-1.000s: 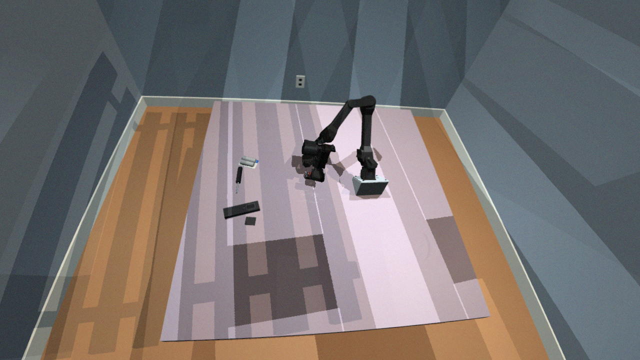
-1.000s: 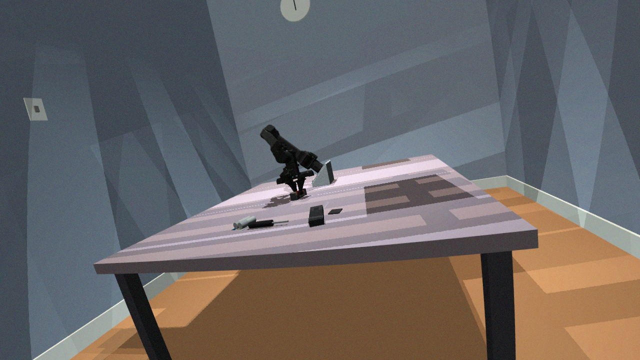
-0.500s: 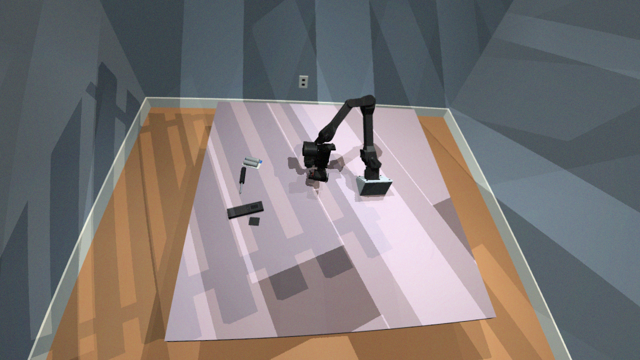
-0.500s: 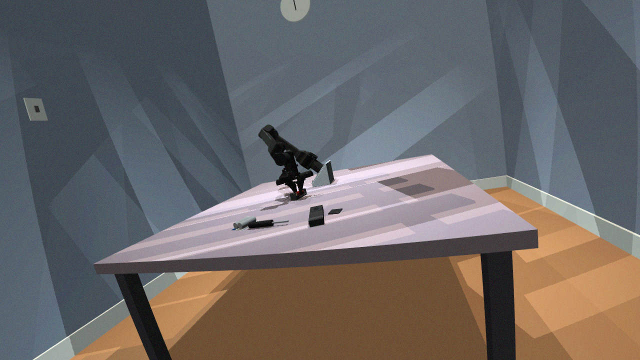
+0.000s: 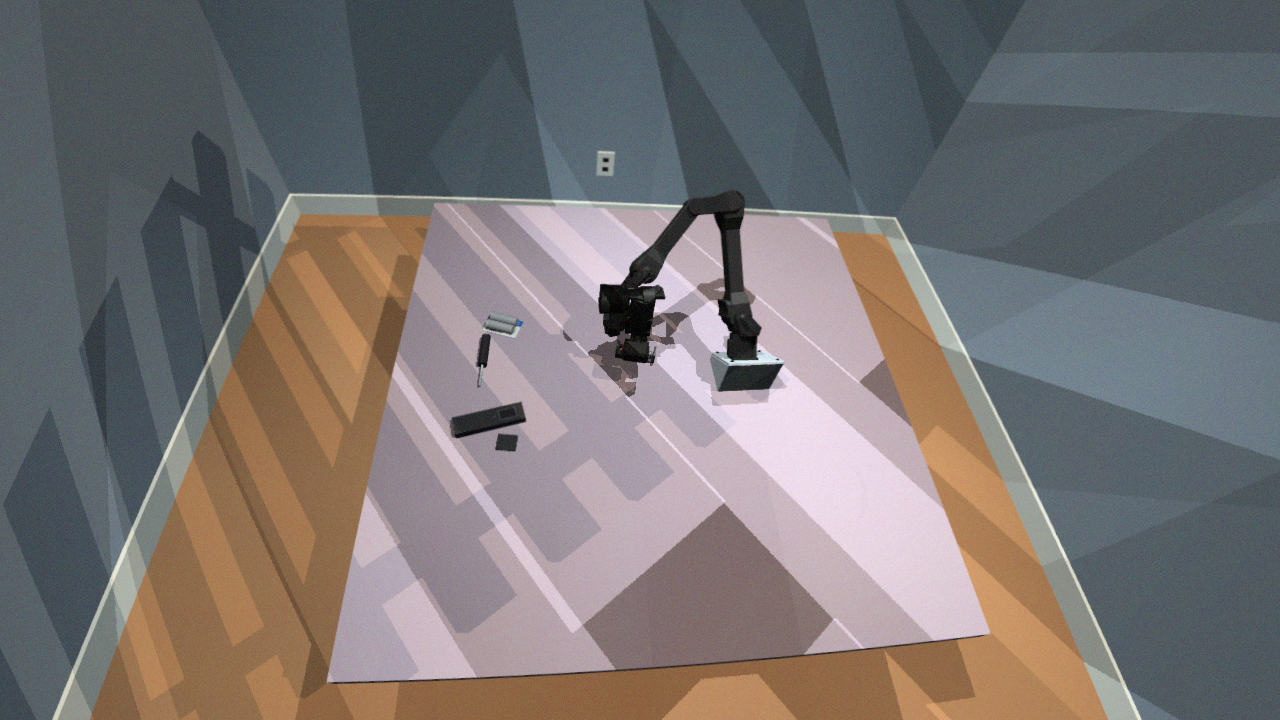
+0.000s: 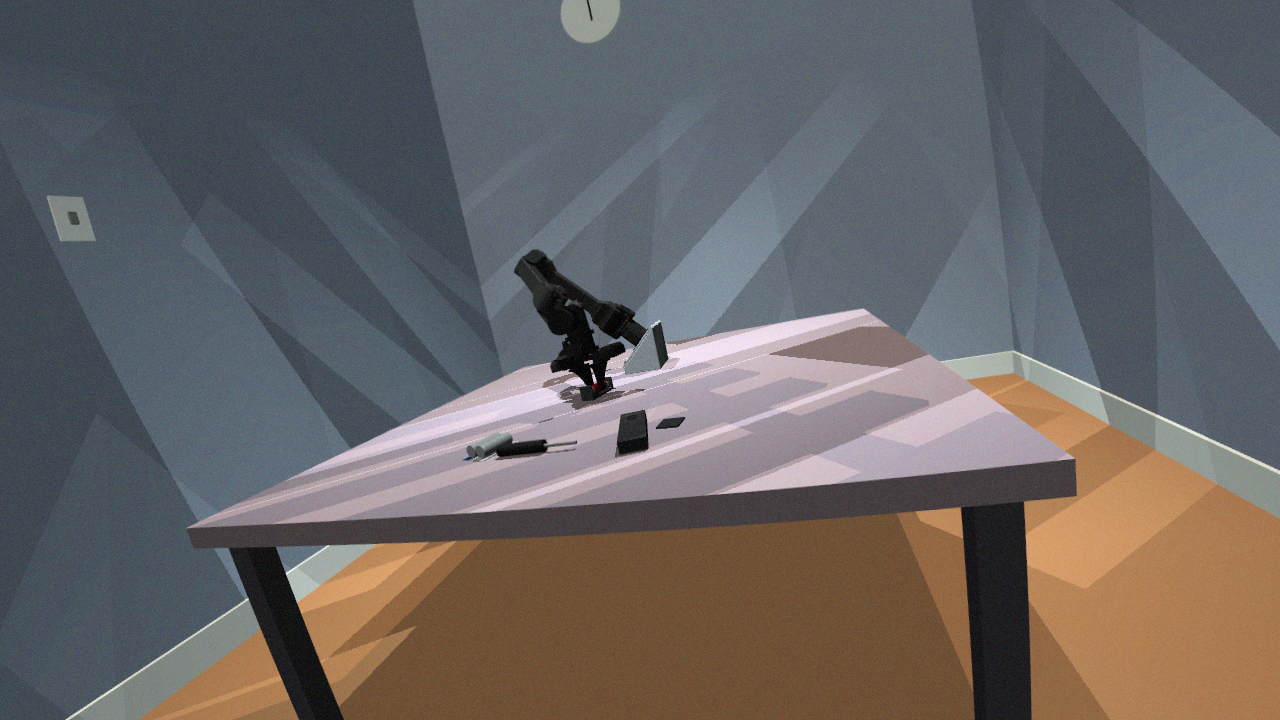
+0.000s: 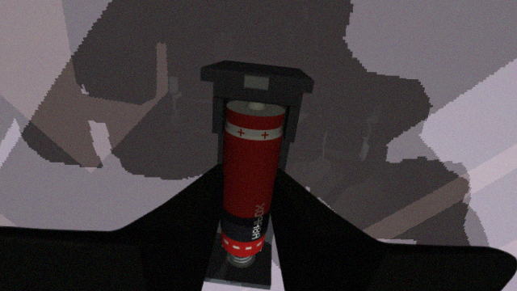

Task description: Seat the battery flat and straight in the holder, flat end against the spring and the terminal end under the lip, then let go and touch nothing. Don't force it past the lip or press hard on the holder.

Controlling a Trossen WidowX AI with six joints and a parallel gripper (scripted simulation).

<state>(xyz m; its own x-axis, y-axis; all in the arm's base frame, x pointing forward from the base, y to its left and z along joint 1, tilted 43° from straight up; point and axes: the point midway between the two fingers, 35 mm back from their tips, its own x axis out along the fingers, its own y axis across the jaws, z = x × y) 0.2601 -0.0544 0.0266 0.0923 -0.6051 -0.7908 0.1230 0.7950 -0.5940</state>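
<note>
Right now my gripper tip is 1 cm below the battery. Round my gripper tip: black battery cover (30 cm ahead, 26 cm to the left, 1 cm below); then screwdriver (38 cm ahead, 5 cm to the left); then black remote (34 cm ahead, 20 cm to the left, 1 cm above).
</note>
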